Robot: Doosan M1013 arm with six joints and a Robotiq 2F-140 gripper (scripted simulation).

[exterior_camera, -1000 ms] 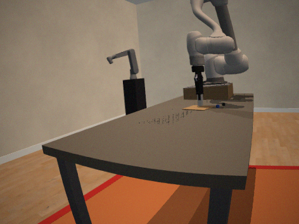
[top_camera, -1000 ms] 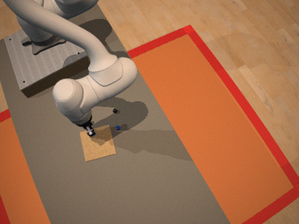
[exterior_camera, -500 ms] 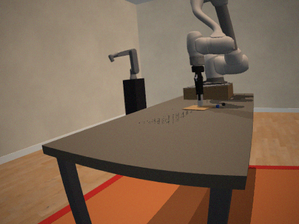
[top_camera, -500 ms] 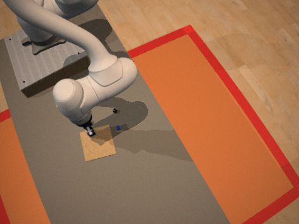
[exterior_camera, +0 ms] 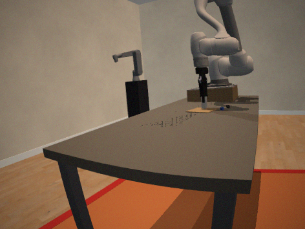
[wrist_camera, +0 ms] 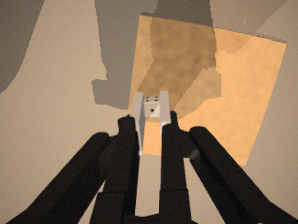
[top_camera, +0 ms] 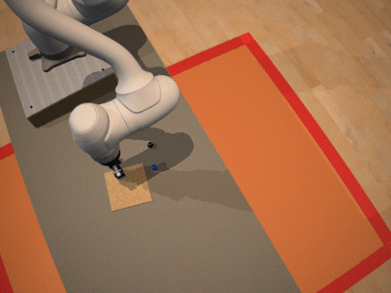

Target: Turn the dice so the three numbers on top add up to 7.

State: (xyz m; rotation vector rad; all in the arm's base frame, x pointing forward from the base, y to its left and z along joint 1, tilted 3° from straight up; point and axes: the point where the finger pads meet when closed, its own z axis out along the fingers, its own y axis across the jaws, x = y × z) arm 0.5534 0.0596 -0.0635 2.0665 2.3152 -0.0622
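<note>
Now: the white die 30 mm below my hand. From my hand the other things lie so: black die (70 mm behind, 130 mm to the left, 30 mm below); tan mat (50 mm ahead, 10 mm to the left, 40 mm below); blue die (20 mm ahead, 120 mm to the left, 30 mm below).
</note>
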